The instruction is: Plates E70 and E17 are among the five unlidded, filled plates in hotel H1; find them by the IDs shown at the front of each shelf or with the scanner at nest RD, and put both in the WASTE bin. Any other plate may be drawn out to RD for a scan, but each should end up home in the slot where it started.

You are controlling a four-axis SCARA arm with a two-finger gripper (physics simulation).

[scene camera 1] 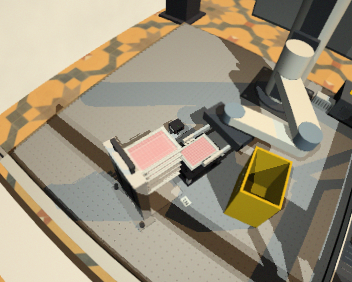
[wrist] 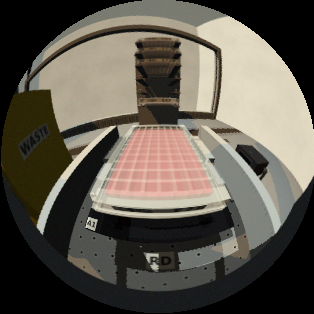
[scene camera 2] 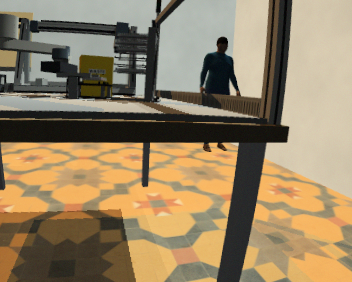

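Pixels of known places: gripper, fingertip midpoint: (scene camera 1: 193,153) (wrist: 157,131) (scene camera 2: 95,76); arm's base, origin of the base link: (scene camera 1: 278,95).
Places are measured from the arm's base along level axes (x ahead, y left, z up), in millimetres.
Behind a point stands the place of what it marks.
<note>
My gripper (scene camera 1: 194,152) {x 595, y -127, z 104 mm} (wrist: 157,131) {x 595, y -127, z 104 mm} is shut on a pink-filled plate (scene camera 1: 200,149) {x 565, y -116, z 100 mm} (wrist: 159,160) {x 546, y -114, z 101 mm}, which lies level between the fingers, low at the black nest RD (scene camera 1: 194,176) {x 648, y -81, z 71 mm} (wrist: 155,226) {x 508, y -100, z 73 mm}. Whether it rests on the nest is hard to tell, and its ID does not show. Hotel H1 (scene camera 1: 134,190) {x 851, y -141, z 254 mm} (scene camera 2: 151,65) {x 807, y -263, z 152 mm} (wrist: 157,116) {x 807, y -188, z 73 mm} stands beyond the fingertips. It holds a stack of plates at the top, with another pink plate (scene camera 1: 152,148) {x 745, y -171, z 280 mm} uppermost. In the wrist view a lower shelf label (wrist: 159,101) is too small to read. The yellow WASTE bin (scene camera 1: 250,202) {x 669, y 108, z 176 mm} (scene camera 2: 102,65) {x 622, y 56, z 167 mm} (wrist: 30,117) stands beside the nest.
A small black box (scene camera 1: 176,126) {x 533, y -241, z 96 mm} (wrist: 252,158) {x 519, y -225, z 96 mm} stands beside the nest, across from the bin. The arm's forearm (scene camera 1: 270,131) {x 441, y 52, z 216 mm} reaches over the deck from its column. A person (scene camera 2: 218,70) stands beyond the table edge.
</note>
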